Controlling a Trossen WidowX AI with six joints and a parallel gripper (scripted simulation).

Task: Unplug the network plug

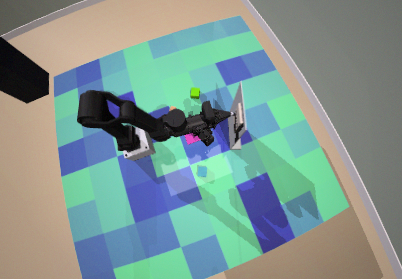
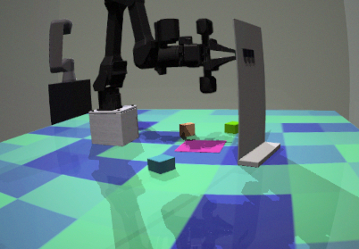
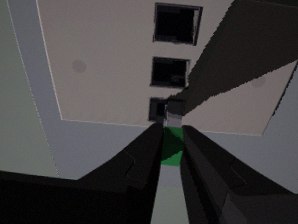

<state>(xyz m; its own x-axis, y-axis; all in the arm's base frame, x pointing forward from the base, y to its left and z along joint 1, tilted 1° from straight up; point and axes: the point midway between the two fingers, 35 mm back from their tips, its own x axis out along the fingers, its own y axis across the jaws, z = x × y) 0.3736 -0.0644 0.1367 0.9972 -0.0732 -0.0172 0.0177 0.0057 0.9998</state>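
Now: the magenta marked square 240 mm below my gripper tip, 120 mm behind it and 60 mm to the left of it. Round my gripper tip: network plug (right at my gripper tip); then grey upright panel (100 mm below, 30 mm ahead, 20 mm to the right).
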